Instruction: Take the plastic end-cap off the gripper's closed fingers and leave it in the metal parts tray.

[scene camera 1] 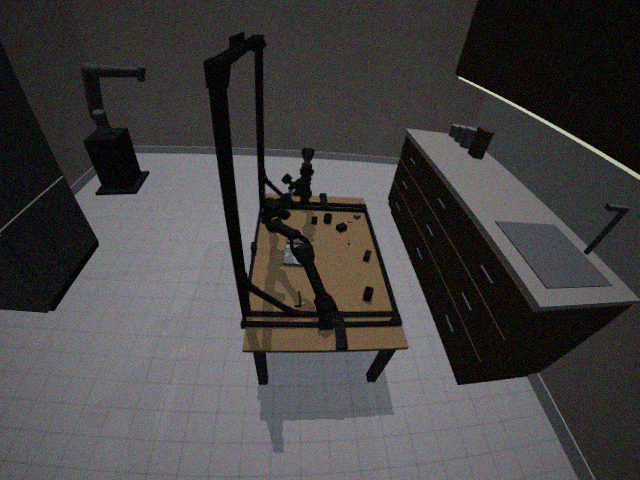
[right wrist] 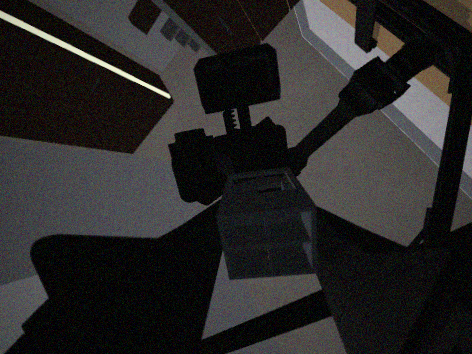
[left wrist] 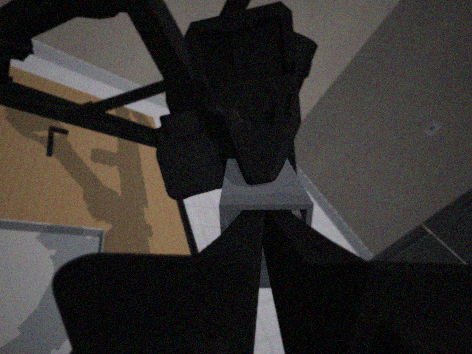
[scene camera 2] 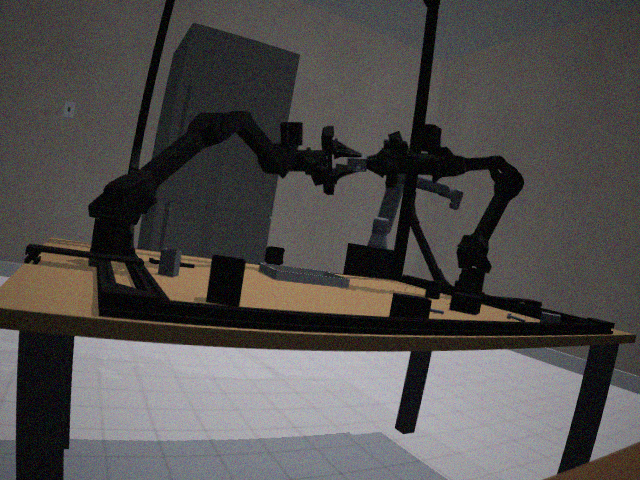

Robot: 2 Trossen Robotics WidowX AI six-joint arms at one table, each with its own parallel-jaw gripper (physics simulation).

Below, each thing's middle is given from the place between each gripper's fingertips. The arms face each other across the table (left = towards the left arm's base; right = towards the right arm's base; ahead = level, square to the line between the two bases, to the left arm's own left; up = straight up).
My left hand is right at the grey plastic end-cap [right wrist: 270, 234]. Round my left hand: grey metal parts tray [left wrist: 41, 249]: 30 cm below, 13 cm to the right, 5 cm ahead.
I see the grey metal parts tray 300 mm below my right hand, 150 mm to the right of it and 40 mm ahead of it. Round my right hand: grey plastic end-cap: 10 mm to the right, 10 mm behind.
